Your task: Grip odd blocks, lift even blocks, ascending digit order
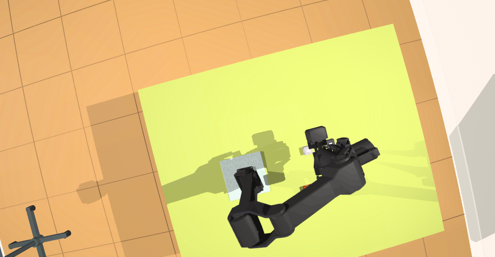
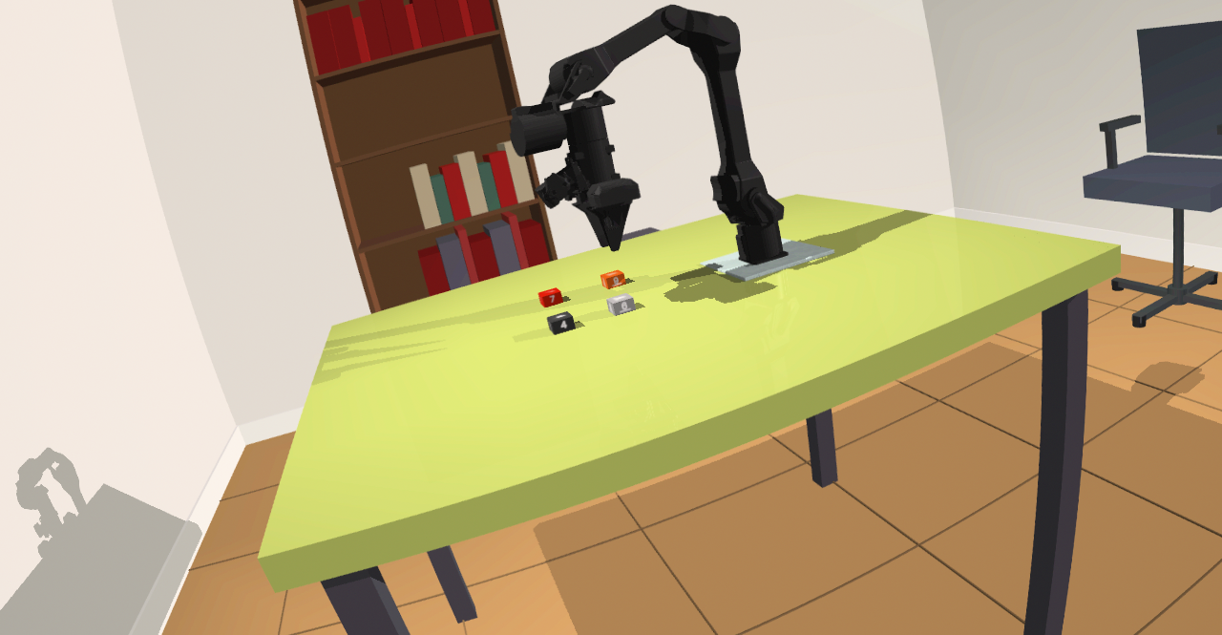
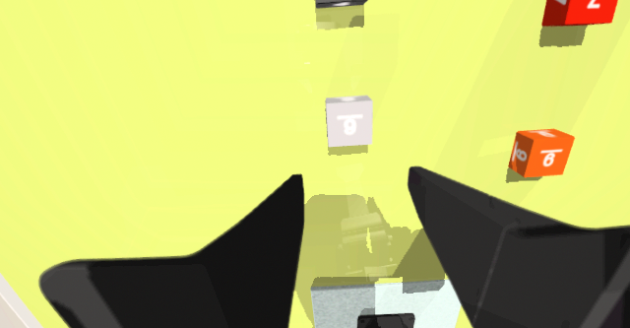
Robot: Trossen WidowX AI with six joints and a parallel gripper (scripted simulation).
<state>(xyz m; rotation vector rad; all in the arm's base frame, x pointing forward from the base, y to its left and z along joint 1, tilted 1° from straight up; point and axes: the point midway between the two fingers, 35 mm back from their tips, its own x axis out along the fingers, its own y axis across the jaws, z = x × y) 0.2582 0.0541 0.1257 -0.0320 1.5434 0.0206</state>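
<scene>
The grey block is 10 mm to the right of my gripper tip and 80 mm below it. Also, from my gripper tip: red block: 80 mm ahead, 160 mm to the right, 80 mm below; then black block: 90 mm ahead, 80 mm below; then orange block: 30 mm behind, 160 mm to the right, 80 mm below.
</scene>
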